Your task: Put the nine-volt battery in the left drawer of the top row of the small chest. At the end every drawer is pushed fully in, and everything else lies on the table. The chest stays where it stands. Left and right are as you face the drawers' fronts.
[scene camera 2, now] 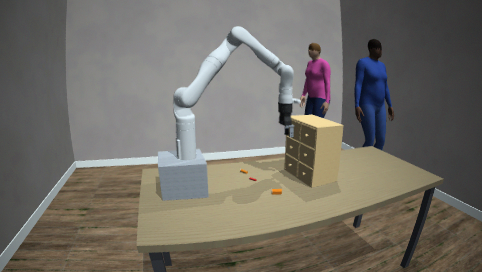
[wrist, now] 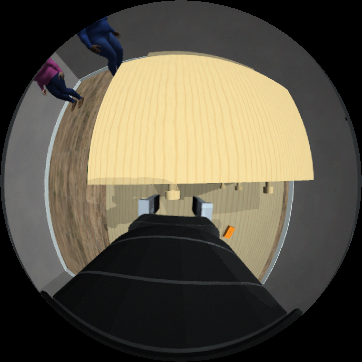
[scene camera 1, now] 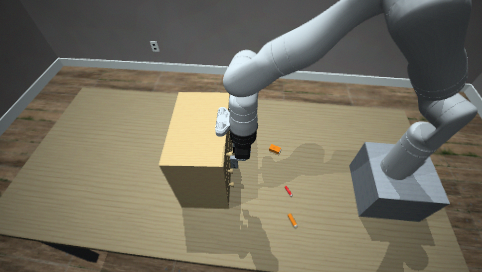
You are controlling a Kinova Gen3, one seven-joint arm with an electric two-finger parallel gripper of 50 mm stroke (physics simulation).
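Places are measured from the arm's base along level axes (x ahead, y left, z up), in millimetres.
Where they show: gripper, fingertip midpoint: [scene camera 2: 288, 135] [wrist: 175, 202] [scene camera 1: 235, 159]; arm's base at its link origin: [scene camera 2: 186, 157] [scene camera 1: 394, 168].
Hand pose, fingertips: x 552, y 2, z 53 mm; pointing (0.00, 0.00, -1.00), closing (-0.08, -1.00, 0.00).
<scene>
Each offset is from my fingertips to the top centre of the thing. "*": to the spot under its first point. Level surfaces: height alone.
The nine-volt battery, an orange block @(207 mm down, 166 mm back, 194 mm right) [scene camera 1: 275, 149] [scene camera 2: 276, 191] [wrist: 229, 232], lies on the table in front of the small chest @(92 mm up, 119 mm ahead, 72 mm right) [scene camera 1: 197, 130] [scene camera 2: 327, 155] [wrist: 200, 120]. The chest is light wood with three rows of two dark-fronted drawers, which look shut. My gripper [scene camera 1: 234, 161] [scene camera 2: 289, 131] [wrist: 175, 202] is open and empty, pointing down close to the top row's left drawer. In the wrist view that drawer's knob @(* 43 mm up, 16 mm ahead, 2 mm left) [wrist: 172, 194] shows between the two fingers, slightly towards the chest; whether they touch it cannot be told. The gripper hides that drawer's front in scene camera 2.
A red cylinder @(214 mm down, 206 mm back, 6 mm left) [scene camera 1: 288, 191] [scene camera 2: 253, 179] and an orange cylinder @(210 mm down, 209 mm back, 125 mm left) [scene camera 1: 292, 220] [scene camera 2: 244, 171] lie on the table @(225 mm down) [scene camera 1: 100, 150] [scene camera 2: 200, 230] between the chest and the grey base block [scene camera 1: 400, 200] [scene camera 2: 183, 175]. The top row's right knob @(* 37 mm up, 18 mm ahead, 154 mm right) [scene camera 2: 307, 135] [wrist: 268, 188] is beside the gripper. Two people stand behind the table.
</scene>
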